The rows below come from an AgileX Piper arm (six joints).
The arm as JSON. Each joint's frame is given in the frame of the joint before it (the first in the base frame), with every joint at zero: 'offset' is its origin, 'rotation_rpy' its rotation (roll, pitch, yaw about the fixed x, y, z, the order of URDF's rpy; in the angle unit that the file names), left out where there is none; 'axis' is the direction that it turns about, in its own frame. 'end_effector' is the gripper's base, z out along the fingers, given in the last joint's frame.
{
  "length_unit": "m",
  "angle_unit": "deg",
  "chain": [
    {
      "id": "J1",
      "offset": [
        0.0,
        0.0,
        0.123
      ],
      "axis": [
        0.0,
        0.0,
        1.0
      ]
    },
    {
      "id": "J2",
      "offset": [
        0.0,
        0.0,
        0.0
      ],
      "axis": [
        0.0,
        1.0,
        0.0
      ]
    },
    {
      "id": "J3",
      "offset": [
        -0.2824,
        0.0,
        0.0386
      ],
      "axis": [
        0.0,
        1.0,
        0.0
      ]
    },
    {
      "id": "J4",
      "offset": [
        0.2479,
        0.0,
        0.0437
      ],
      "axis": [
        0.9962,
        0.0,
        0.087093
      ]
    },
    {
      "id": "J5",
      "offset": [
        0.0,
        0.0,
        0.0
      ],
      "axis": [
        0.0,
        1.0,
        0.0
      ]
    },
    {
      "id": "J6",
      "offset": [
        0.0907,
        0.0,
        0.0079
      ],
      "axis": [
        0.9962,
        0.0,
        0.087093
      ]
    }
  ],
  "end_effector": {
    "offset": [
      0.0,
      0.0,
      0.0
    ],
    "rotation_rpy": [
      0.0,
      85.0,
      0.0
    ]
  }
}
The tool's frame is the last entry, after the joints.
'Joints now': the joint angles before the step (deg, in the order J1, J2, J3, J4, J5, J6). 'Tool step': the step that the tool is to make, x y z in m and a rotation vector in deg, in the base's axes. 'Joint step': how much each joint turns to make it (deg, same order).
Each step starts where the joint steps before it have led.
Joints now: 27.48 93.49 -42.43 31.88 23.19 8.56
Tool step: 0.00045 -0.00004 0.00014 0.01 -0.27 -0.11
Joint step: 0.00 0.00 0.00 -0.02 -0.29 0.02
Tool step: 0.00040 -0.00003 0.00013 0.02 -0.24 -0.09
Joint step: -0.01 0.00 0.00 0.02 -0.25 -0.02
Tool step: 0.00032 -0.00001 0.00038 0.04 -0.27 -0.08
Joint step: 0.00 -0.06 0.00 0.00 -0.24 0.00
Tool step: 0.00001 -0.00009 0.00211 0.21 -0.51 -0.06
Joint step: 0.01 -0.41 0.00 0.02 -0.16 -0.01
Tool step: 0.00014 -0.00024 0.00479 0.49 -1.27 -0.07
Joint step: 0.00 -0.92 0.00 0.18 -0.45 -0.26
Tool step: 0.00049 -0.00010 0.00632 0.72 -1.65 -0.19
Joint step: 0.00 -1.13 -0.09 0.35 -0.61 -0.33
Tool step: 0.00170 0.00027 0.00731 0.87 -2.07 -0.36
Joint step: 0.00 -1.07 -0.33 0.44 -0.91 -0.35
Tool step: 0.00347 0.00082 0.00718 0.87 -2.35 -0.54
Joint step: 0.00 -0.71 -0.64 0.43 -1.29 -0.33
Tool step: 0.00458 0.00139 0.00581 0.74 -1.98 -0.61
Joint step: 0.00 -0.19 -0.90 0.28 -1.19 -0.09
